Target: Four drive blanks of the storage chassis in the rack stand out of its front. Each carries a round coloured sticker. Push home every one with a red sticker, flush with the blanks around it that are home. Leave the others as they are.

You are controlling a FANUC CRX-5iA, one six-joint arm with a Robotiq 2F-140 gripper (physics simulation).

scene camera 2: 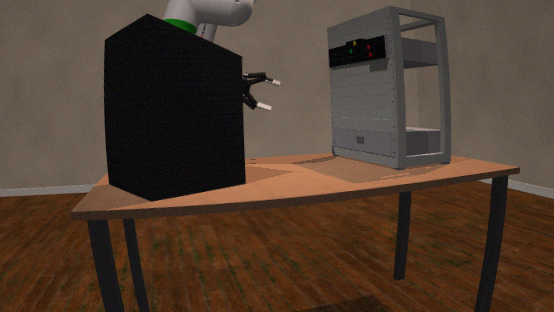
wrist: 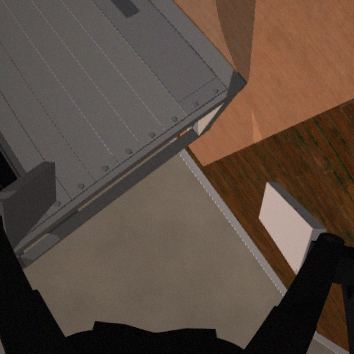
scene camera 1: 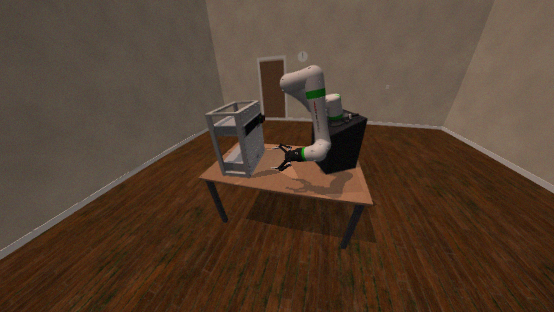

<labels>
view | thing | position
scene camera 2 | grey rack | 367,56
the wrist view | my gripper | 159,191
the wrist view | grey rack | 118,87
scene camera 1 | grey rack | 246,124
</labels>
